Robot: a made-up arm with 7 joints. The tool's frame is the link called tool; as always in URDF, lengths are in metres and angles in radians.
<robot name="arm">
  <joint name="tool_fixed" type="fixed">
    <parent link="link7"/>
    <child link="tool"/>
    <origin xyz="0 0 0"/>
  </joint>
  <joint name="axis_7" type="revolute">
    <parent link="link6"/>
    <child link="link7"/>
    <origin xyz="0 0 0"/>
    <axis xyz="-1 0 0"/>
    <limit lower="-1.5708" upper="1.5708"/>
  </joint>
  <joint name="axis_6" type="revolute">
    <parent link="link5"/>
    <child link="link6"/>
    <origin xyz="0 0 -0.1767"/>
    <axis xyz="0 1 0"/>
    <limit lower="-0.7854" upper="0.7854"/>
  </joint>
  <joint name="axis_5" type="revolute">
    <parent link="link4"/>
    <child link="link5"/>
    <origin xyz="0 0 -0.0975"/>
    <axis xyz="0 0 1"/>
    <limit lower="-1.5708" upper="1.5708"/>
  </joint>
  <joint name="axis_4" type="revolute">
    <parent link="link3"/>
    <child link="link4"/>
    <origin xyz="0 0 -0.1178"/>
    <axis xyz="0 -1 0"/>
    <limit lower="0" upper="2.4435"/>
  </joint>
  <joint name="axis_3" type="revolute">
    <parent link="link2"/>
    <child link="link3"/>
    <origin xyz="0 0 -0.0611"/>
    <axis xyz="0 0 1"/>
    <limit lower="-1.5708" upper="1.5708"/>
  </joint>
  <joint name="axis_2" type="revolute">
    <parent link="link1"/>
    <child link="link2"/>
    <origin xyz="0 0.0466 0"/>
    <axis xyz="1 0 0"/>
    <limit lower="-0.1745" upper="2"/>
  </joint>
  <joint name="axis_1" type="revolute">
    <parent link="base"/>
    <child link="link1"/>
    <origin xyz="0 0.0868 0"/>
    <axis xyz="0 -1 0"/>
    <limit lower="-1.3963" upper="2"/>
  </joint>
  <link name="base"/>
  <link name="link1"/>
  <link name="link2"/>
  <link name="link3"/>
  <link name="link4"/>
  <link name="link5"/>
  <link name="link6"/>
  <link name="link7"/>
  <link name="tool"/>
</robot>
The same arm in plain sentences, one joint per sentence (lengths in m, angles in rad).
The arm has seven revolute joints in a row. What follows holds with every joint at zero, and every direction is one of the base frame's.
Joint 1 sits 0.0868 m along +y from the base frame's origin and rotates about -y, from -1.3963 to 2 rad.
Joint 2 sits 0.0466 m along +y from joint 1 and rotates about +x, from -0.1745 to 2 rad.
Joint 3 sits 0.0611 m along -z from joint 2 and rotates about +z, from -1.5708 to 1.5708 rad.
Joint 4 sits 0.1178 m along -z from joint 3 and rotates about -y, from 0 to 2.4435 rad.
Joint 5 sits 0.0975 m along -z from joint 4 and rotates about +z, from -1.5708 to 1.5708 rad.
Joint 6 sits 0.1767 m along -z from joint 5 and rotates about +y, from -0.7854 to 0.7854 rad.
Joint 7 sits at the same point as joint 6 and rotates about -x, from -1.5708 to 1.5708 rad.
The tool frame, which is the frame that the pose is given for, sits at the same point as joint 7; its axes are parallel to the base frame's.

